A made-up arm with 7 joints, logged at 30 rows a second.
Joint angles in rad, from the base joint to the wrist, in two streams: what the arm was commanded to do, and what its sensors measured. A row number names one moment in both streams.
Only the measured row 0 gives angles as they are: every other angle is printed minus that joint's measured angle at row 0.
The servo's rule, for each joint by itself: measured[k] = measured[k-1] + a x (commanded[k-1-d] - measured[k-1]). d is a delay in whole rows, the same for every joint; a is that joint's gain. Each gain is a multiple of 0.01, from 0.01 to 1. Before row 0 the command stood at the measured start. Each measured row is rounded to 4 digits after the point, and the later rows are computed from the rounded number. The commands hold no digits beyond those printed.
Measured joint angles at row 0: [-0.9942, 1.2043, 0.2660, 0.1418, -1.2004, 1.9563, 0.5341]
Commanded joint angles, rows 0 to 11: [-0.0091, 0.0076, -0.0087, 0.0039, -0.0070, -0.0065, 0.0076]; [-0.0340, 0.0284, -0.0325, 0.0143, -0.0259, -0.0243, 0.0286]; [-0.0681, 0.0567, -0.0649, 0.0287, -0.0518, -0.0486, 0.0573]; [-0.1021, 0.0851, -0.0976, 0.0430, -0.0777, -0.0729, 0.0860]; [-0.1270, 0.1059, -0.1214, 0.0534, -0.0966, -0.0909, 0.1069]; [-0.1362, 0.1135, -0.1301, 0.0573, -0.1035, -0.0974, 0.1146]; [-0.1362, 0.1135, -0.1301, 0.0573, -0.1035, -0.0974, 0.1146]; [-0.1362, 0.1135, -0.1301, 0.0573, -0.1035, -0.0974, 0.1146]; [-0.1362, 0.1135, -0.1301, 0.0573, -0.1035, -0.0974, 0.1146]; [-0.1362, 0.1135, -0.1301, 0.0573, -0.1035, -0.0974, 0.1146]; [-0.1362, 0.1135, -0.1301, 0.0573, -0.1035, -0.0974, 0.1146]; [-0.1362, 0.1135, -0.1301, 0.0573, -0.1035, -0.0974, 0.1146]
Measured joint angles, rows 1 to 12: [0.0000, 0.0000, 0.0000, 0.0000, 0.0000, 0.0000, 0.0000]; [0.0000, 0.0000, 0.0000, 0.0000, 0.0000, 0.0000, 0.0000]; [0.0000, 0.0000, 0.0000, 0.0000, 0.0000, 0.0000, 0.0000]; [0.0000, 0.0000, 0.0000, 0.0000, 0.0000, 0.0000, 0.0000]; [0.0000, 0.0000, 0.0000, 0.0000, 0.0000, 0.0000, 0.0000]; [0.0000, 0.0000, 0.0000, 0.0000, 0.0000, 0.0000, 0.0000]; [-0.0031, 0.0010, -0.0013, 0.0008, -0.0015, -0.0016, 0.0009]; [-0.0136, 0.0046, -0.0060, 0.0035, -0.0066, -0.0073, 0.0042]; [-0.0321, 0.0114, -0.0148, 0.0085, -0.0161, -0.0176, 0.0106]; [-0.0559, 0.0210, -0.0272, 0.0154, -0.0290, -0.0314, 0.0196]; [-0.0801, 0.0320, -0.0413, 0.0230, -0.0432, -0.0463, 0.0301]; [-0.0992, 0.0426, -0.0546, 0.0299, -0.0559, -0.0591, 0.0402]
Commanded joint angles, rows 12 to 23: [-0.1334, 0.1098, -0.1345, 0.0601, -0.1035, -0.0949, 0.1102]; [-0.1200, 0.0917, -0.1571, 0.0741, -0.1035, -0.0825, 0.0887]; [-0.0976, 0.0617, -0.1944, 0.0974, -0.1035, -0.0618, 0.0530]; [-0.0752, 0.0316, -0.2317, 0.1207, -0.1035, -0.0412, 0.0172]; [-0.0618, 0.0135, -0.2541, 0.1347, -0.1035, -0.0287, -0.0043]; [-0.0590, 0.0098, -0.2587, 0.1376, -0.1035, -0.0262, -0.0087]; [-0.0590, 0.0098, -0.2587, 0.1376, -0.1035, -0.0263, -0.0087]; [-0.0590, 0.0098, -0.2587, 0.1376, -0.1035, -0.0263, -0.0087]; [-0.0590, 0.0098, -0.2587, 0.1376, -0.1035, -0.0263, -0.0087]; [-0.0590, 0.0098, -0.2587, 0.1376, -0.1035, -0.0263, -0.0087]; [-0.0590, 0.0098, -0.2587, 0.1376, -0.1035, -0.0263, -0.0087]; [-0.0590, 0.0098, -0.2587, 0.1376, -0.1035, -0.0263, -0.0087]
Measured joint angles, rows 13 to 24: [-0.1118, 0.0518, -0.0659, 0.0354, -0.0659, -0.0687, 0.0491]; [-0.1201, 0.0598, -0.0755, 0.0398, -0.0738, -0.0759, 0.0570]; [-0.1256, 0.0668, -0.0837, 0.0433, -0.0800, -0.0813, 0.0639]; [-0.1292, 0.0729, -0.0907, 0.0461, -0.0849, -0.0853, 0.0700]; [-0.1316, 0.0782, -0.0966, 0.0483, -0.0888, -0.0883, 0.0754]; [-0.1332, 0.0828, -0.1016, 0.0501, -0.0919, -0.0906, 0.0801]; [-0.1333, 0.0863, -0.1065, 0.0521, -0.0943, -0.0917, 0.0837]; [-0.1288, 0.0870, -0.1141, 0.0565, -0.0962, -0.0894, 0.0843]; [-0.1182, 0.0837, -0.1261, 0.0647, -0.0977, -0.0825, 0.0805]; [-0.1036, 0.0769, -0.1419, 0.0759, -0.0989, -0.0722, 0.0729]; [-0.0894, 0.0687, -0.1587, 0.0877, -0.0999, -0.0613, 0.0636]; [-0.0791, 0.0610, -0.1737, 0.0977, -0.1007, -0.0525, 0.0549]
